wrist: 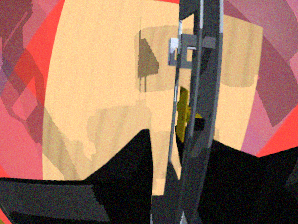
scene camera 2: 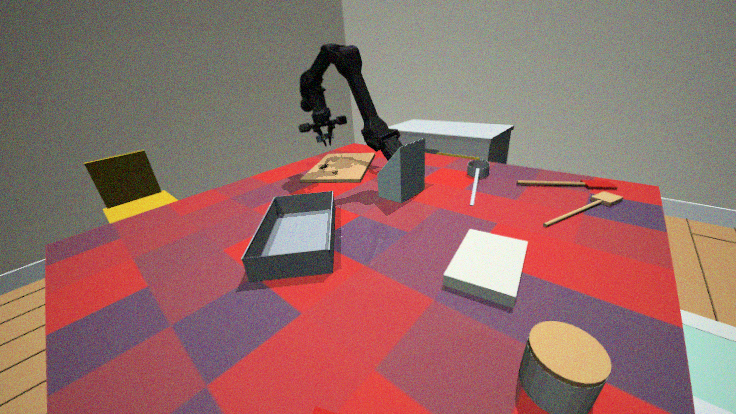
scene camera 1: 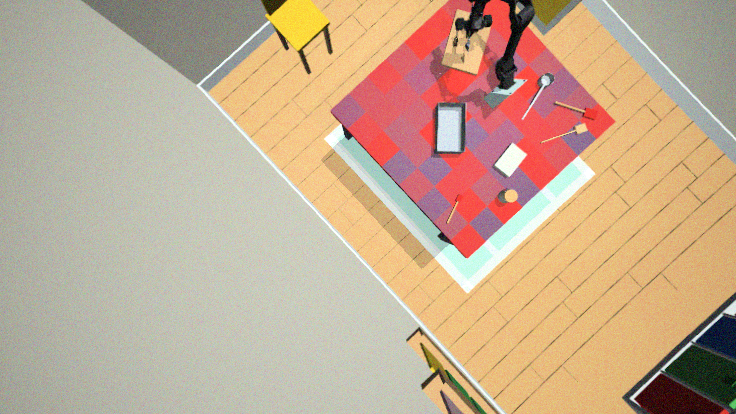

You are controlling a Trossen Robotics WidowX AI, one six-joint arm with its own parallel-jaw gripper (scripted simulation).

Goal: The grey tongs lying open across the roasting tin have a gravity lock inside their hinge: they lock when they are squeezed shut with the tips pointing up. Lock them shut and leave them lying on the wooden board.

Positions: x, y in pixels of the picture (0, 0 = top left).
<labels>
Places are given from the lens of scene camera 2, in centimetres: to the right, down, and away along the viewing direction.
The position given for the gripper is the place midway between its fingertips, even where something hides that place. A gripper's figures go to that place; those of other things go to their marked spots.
gripper (scene camera 2: 328, 146): -16, -24, 110
white block (scene camera 2: 489, 266): 23, 11, 51
wooden board (scene camera 2: 343, 167): -10, -16, 115
The marked spots on the wooden board and the white block are 78 cm apart.
</labels>
